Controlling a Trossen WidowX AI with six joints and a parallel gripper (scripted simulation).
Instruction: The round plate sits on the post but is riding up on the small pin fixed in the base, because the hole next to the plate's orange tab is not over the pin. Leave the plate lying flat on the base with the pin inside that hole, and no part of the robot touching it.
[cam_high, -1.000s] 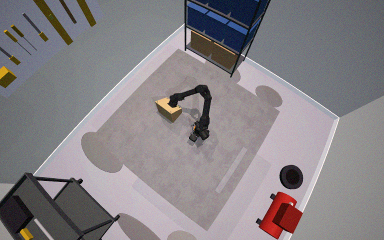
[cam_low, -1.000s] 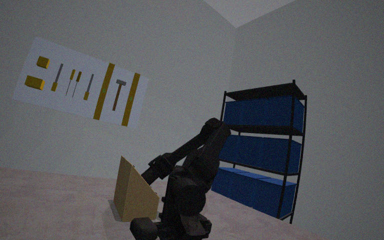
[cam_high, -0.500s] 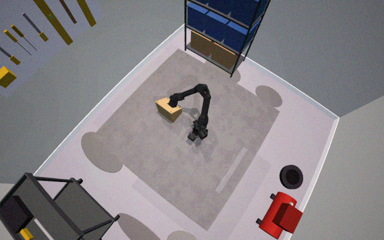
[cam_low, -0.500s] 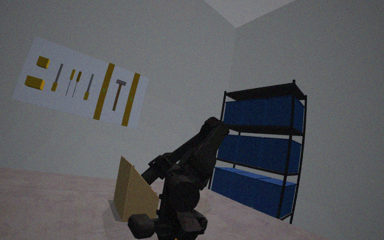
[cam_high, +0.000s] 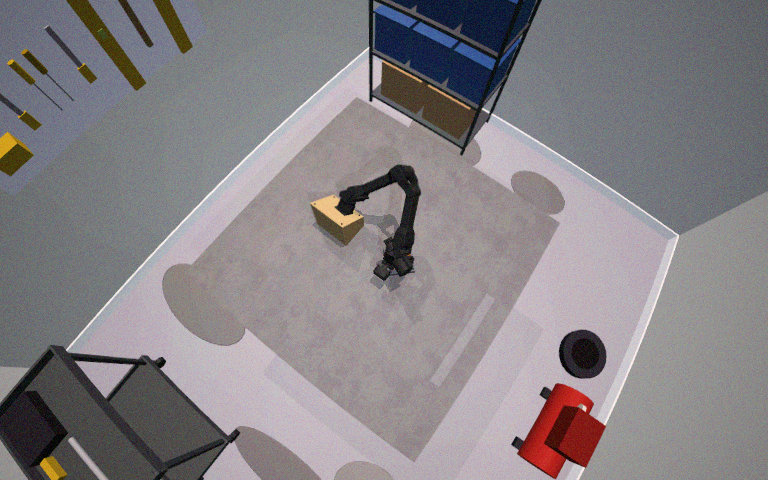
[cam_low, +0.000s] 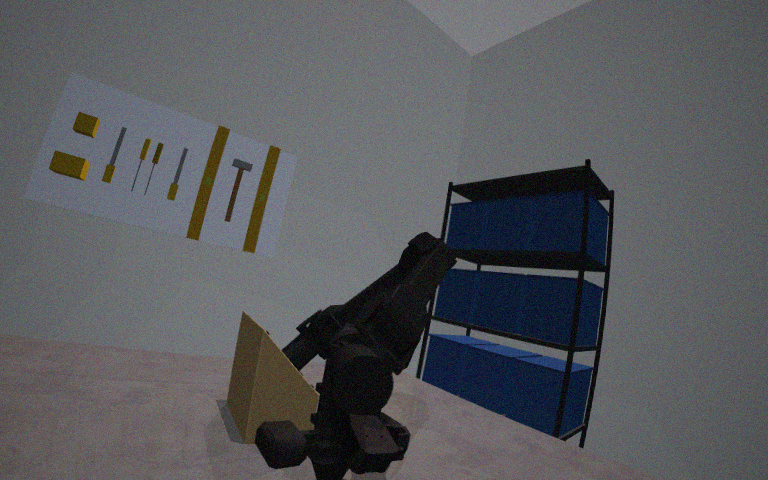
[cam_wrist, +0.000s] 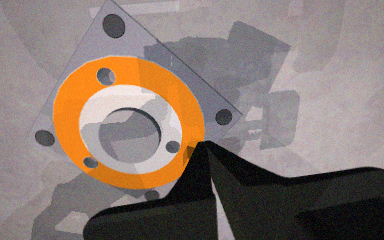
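The square grey base is 50 mm to the left of my gripper tip, 20 mm below it and 10 mm ahead of it.
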